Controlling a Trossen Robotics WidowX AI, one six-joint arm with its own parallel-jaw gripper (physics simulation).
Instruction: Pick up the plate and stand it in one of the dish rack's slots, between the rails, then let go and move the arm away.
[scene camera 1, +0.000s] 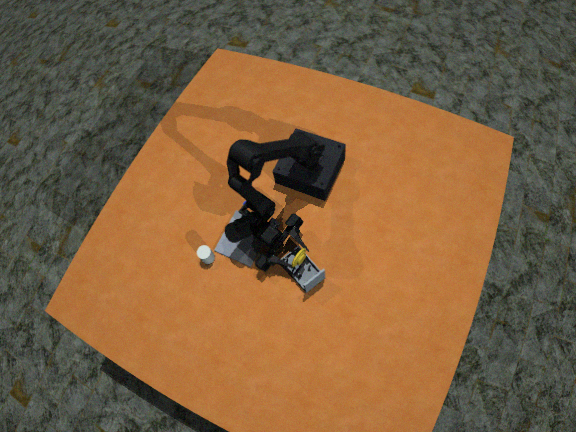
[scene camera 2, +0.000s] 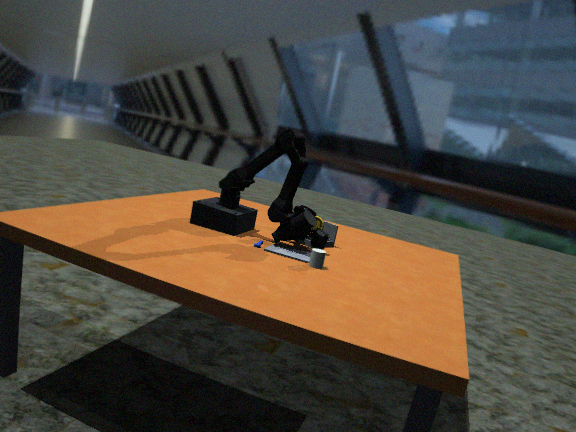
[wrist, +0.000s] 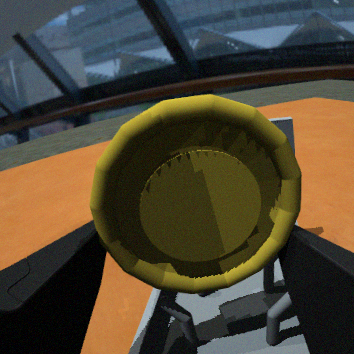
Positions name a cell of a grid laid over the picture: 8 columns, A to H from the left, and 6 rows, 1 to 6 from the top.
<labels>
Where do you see a grey dish rack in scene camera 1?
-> E4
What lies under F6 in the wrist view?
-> A grey dish rack.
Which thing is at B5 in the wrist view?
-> My gripper.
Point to a grey mat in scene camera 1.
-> At D4
</labels>
